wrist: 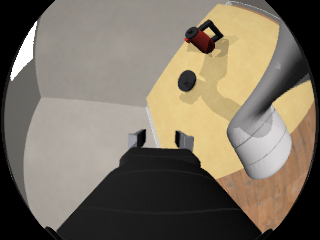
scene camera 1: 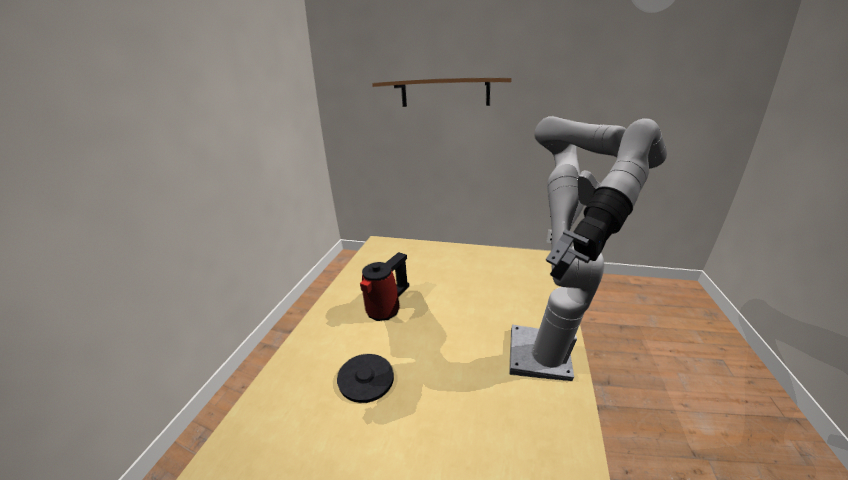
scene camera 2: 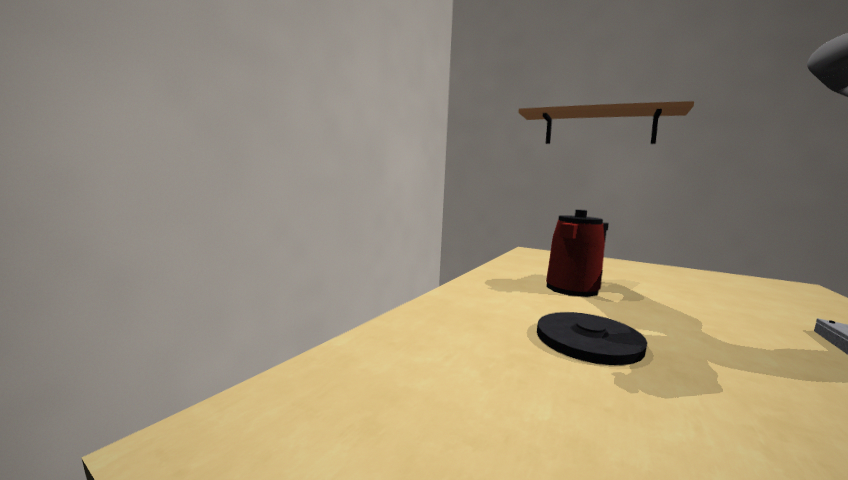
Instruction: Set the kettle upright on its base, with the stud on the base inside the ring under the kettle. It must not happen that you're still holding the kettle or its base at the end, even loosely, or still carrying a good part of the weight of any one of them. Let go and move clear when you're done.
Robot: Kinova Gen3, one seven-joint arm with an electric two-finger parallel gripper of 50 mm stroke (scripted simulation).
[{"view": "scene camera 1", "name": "my gripper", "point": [553, 270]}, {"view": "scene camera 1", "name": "black round base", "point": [375, 378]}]
